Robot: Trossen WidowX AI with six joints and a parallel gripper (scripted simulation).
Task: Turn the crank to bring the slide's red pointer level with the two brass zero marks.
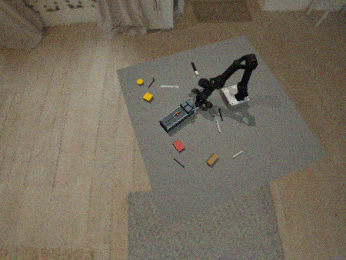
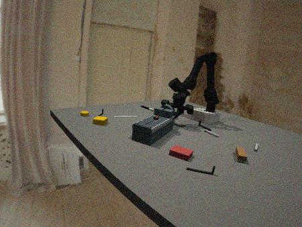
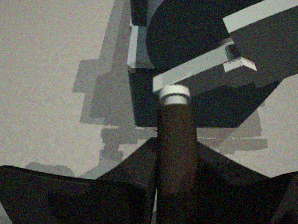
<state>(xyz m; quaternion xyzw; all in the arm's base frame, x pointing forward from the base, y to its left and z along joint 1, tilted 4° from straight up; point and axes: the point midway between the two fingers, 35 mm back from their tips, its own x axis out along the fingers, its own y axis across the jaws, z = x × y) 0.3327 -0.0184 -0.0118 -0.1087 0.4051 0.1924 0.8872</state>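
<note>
The red pointer lies 140 mm ahead of my gripper tip, 40 mm to the left of it and 40 mm above it. Round my gripper tip: dark handle 20 mm behind, 10 mm to the right, 20 mm above; yellow block 340 mm ahead, 180 mm to the right, 30 mm below; red block 190 mm ahead, 270 mm to the left, 30 mm below.
</note>
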